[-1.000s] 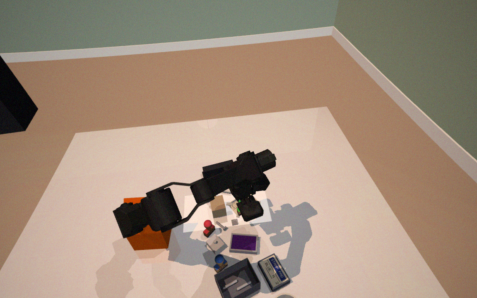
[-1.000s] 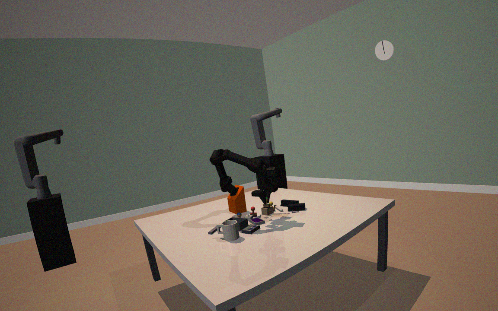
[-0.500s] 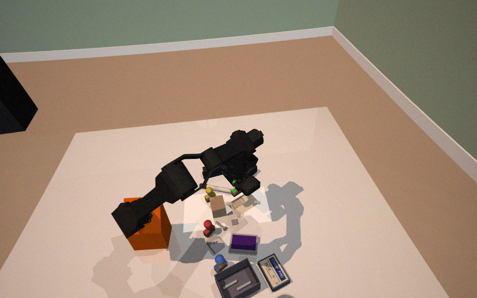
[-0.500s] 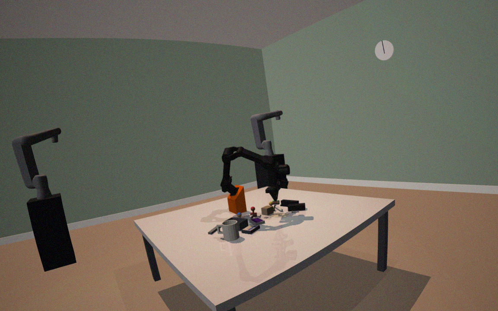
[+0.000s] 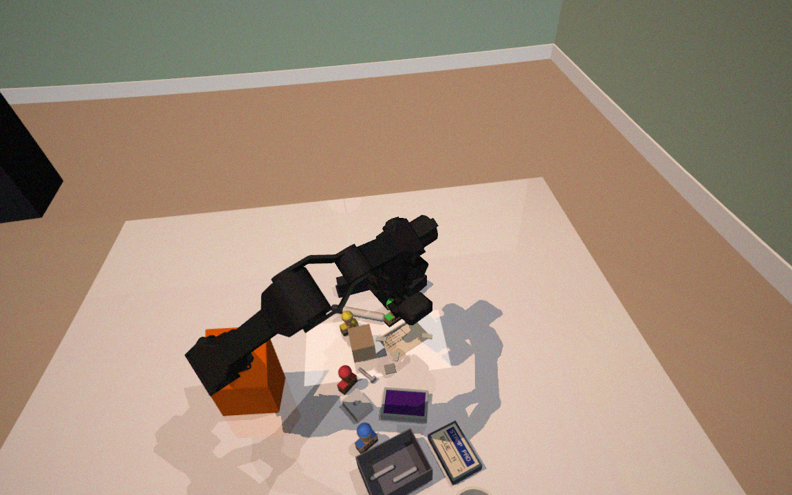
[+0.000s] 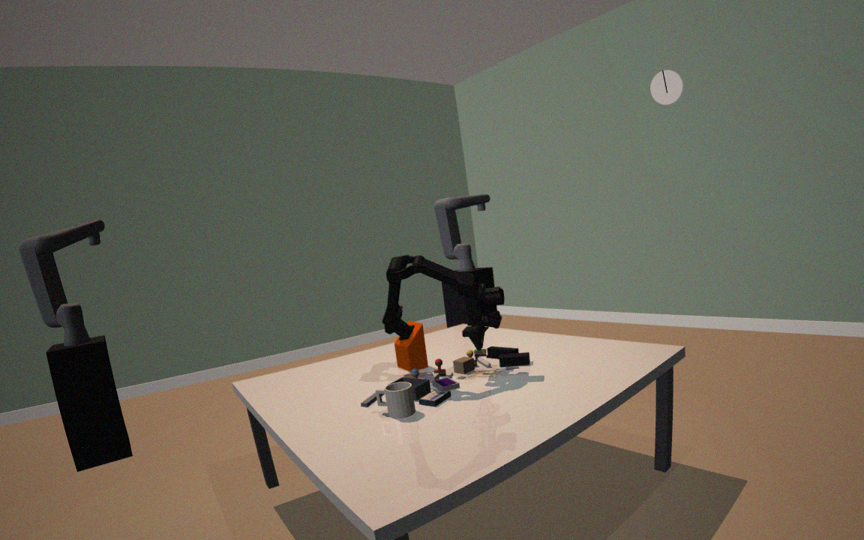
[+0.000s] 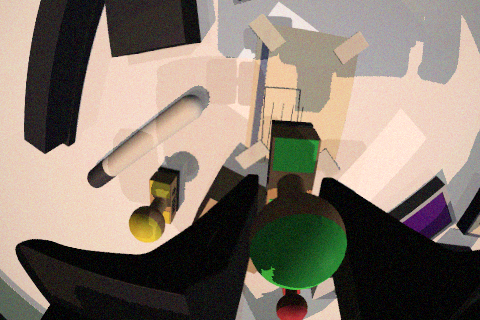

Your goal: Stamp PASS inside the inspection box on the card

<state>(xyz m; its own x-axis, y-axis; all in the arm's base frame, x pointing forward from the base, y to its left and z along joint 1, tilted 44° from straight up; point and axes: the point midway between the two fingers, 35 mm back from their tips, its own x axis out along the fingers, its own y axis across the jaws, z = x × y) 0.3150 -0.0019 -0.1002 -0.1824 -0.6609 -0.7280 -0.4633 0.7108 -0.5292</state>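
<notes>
My gripper tip is 9 cm above the tan card, 2 cm short of it and 1 cm to the left of it. From my gripper tip the other things lie so: tan block: 8 cm behind, 7 cm below, 1 cm to the right; green-knobbed PASS stamp: right at my gripper tip; yellow-knobbed stamp: 10 cm behind, 7 cm below, 5 cm to the left.
</notes>
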